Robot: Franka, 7 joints.
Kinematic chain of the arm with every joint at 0, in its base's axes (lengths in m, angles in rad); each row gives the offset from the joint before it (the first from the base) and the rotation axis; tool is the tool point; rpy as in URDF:
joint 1: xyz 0 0 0.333 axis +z
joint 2: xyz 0 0 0 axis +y
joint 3: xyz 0 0 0.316 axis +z
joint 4: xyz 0.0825 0 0 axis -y
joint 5: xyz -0.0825 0 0.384 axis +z
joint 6: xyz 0 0 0 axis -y
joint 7: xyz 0.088 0 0 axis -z
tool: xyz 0 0 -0.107 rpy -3.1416 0 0
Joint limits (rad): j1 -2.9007..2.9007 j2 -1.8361..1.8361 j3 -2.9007..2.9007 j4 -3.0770..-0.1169 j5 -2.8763..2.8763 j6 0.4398..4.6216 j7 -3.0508..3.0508
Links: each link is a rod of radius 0.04 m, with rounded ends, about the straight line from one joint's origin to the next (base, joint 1, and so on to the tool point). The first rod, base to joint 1, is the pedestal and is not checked.
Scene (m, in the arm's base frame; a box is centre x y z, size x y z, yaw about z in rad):
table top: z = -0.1
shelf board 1: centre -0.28 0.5 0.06 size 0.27 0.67 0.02 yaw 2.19
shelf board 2: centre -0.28 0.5 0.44 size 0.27 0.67 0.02 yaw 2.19
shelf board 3: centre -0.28 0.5 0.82 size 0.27 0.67 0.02 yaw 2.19
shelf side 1: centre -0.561 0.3 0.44 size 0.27 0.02 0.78 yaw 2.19
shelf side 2: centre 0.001 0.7 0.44 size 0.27 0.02 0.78 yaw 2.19
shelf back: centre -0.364 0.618 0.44 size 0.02 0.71 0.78 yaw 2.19
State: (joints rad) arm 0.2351 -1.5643 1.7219 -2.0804 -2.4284 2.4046 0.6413
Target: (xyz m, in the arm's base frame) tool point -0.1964 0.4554 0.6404
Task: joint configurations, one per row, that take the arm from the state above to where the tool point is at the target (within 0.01 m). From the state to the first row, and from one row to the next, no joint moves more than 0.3 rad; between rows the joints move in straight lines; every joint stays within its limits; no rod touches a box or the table.
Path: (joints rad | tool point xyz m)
1: 0.4473 -1.5214 1.7087 -2.3420 -2.4574 2.5556 0.6413 | -0.2232 0.4480 0.2548
2: 0.6595 -1.4786 1.6954 -2.6035 -2.4864 2.7066 0.6413 | -0.1645 0.3654 0.2539
3: 0.8717 -1.4357 1.6822 -2.8651 -2.5154 2.8576 0.6413 | -0.0940 0.2826 0.2507
4: 0.7263 -1.5164 1.3969 -2.7734 -2.4750 2.6922 0.6413 | -0.1015 0.3389 0.3607
5: 0.5810 -1.5971 1.1116 -2.6818 -2.4347 2.5268 0.6413 | -0.0935 0.3509 0.4991
6: 0.4356 -1.6777 0.8264 -2.5901 -2.3944 2.3614 0.6413 | -0.0888 0.3044 0.6404
7: 0.3406 -1.5691 0.9376 -2.3690 -2.4017 2.3359 0.6413 | -0.1438 0.3820 0.6461
8: 0.2456 -1.4604 1.0489 -2.1478 -2.4090 2.3104 0.6413 | -0.1964 0.4554 0.6404

